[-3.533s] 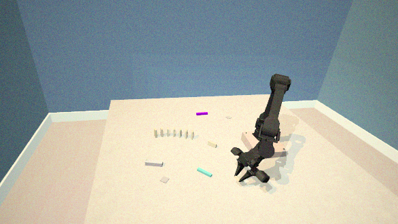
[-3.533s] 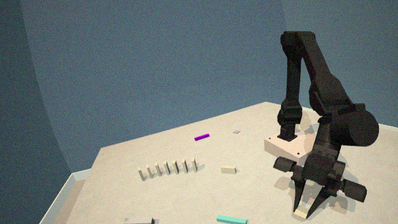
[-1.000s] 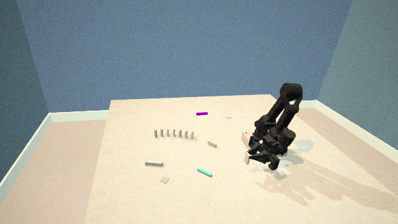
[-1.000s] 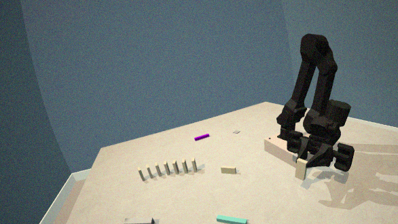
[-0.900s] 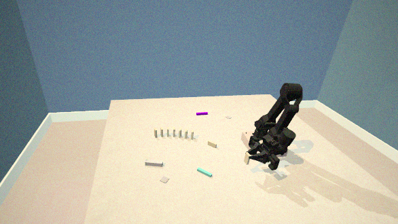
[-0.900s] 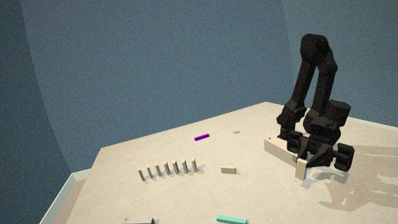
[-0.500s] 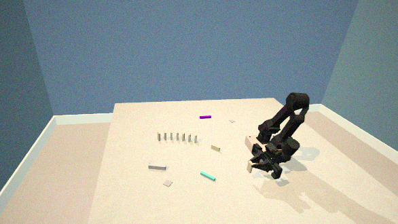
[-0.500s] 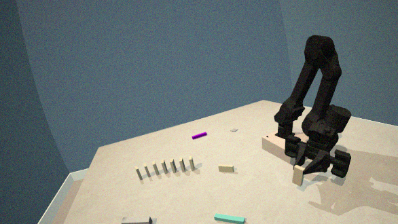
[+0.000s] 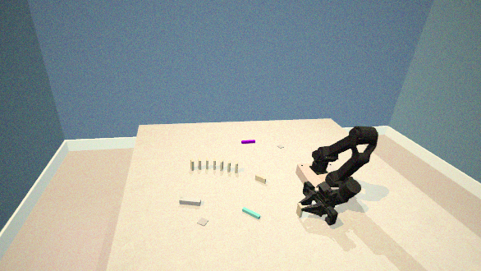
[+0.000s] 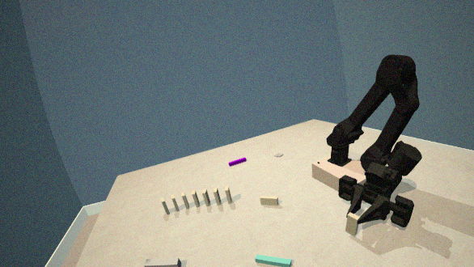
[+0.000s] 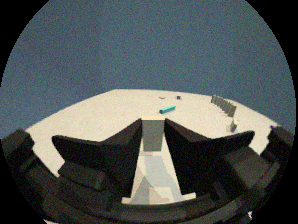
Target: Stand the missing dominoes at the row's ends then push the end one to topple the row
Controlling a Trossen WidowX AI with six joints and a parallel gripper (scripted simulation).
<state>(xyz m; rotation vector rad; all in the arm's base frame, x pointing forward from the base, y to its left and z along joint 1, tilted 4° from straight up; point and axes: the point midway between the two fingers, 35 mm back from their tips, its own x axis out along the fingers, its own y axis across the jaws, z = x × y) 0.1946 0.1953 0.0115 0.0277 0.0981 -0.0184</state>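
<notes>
Now: gripper tip 16 cm short of the teal bar, 7 cm to the left of it and 5 cm above it. From my gripper tip the other things lie so: purple bar 5 cm behind, 59 cm to the right, 5 cm below; grey block 37 cm ahead, 20 cm to the right, 5 cm below.
</notes>
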